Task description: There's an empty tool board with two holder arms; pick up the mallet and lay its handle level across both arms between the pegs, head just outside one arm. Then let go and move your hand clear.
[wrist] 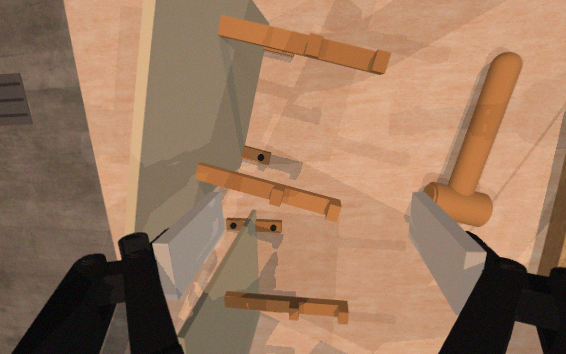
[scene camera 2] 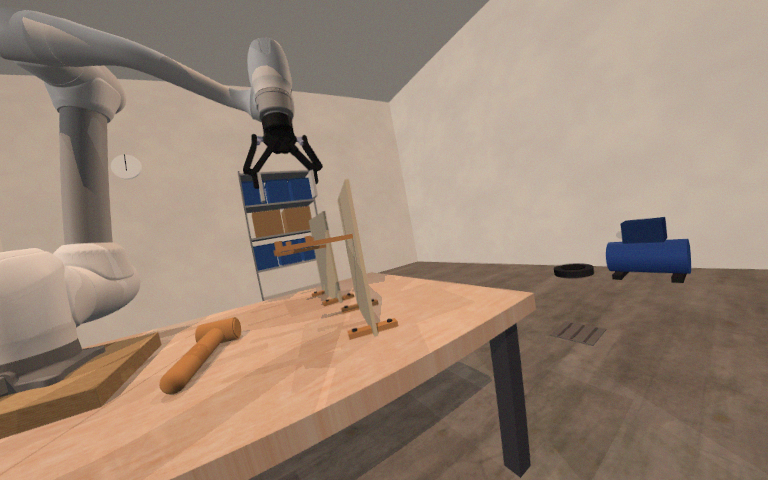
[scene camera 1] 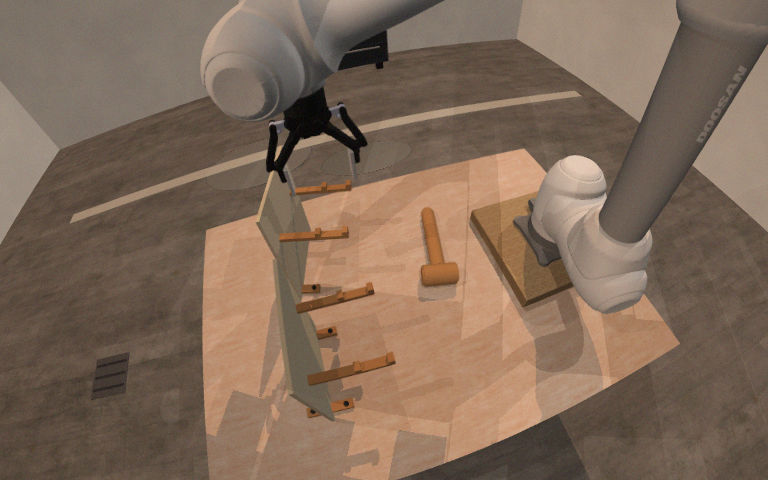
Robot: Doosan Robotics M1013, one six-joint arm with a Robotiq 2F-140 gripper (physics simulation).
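Where they show: gripper, fingertip midpoint: (wrist: 312, 213) (scene camera 2: 290, 199) (scene camera 1: 324, 183); arm's base, origin of the base link: (scene camera 2: 35, 376) (scene camera 1: 550, 235).
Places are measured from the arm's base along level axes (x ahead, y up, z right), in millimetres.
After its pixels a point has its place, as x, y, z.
Observation:
The mallet (scene camera 1: 433, 243) {352, 2, 77} (scene camera 2: 198, 356) {352, -11, 148} (wrist: 480, 135) {353, -1, 105} lies on the table, between the boards and the arm's base. Two upright boards carry two orange peg arms each. One board (scene camera 1: 277, 209) {723, 219, 124} (scene camera 2: 355, 254) {700, 129, 223} (wrist: 190, 100) {715, 216, 158} has two empty arms, one (scene camera 1: 308, 190) {650, 176, 211} (wrist: 285, 40) {635, 176, 212} and a second (scene camera 1: 300, 236) {684, 176, 65} (wrist: 240, 182) {683, 176, 70}. The other board (scene camera 1: 300, 350) {716, 177, -204} (scene camera 2: 324, 271) {716, 56, -195} (wrist: 225, 315) {716, 161, -126} also has empty arms, one (scene camera 1: 328, 304) {650, 158, -113} (wrist: 270, 301) {654, 160, -97} and another (scene camera 1: 339, 372) {655, 160, -256}. My gripper (scene camera 1: 321, 178) {602, 293, 88} (scene camera 2: 288, 183) (wrist: 312, 213) {602, 293, 88} is wide open and empty, above the boards, well away from the mallet.
The wooden table (scene camera 1: 407, 396) {539, -44, -293} (scene camera 2: 453, 305) {905, -44, 282} bears the boards on small screwed feet. The arm's base stands on a thick wooden platform (scene camera 1: 492, 229) {164, -5, 77} (scene camera 2: 121, 367) {188, -12, 71} beside the mallet. A shelf rack and a blue compressor (scene camera 2: 648, 256) stand off the table in scene camera 2.

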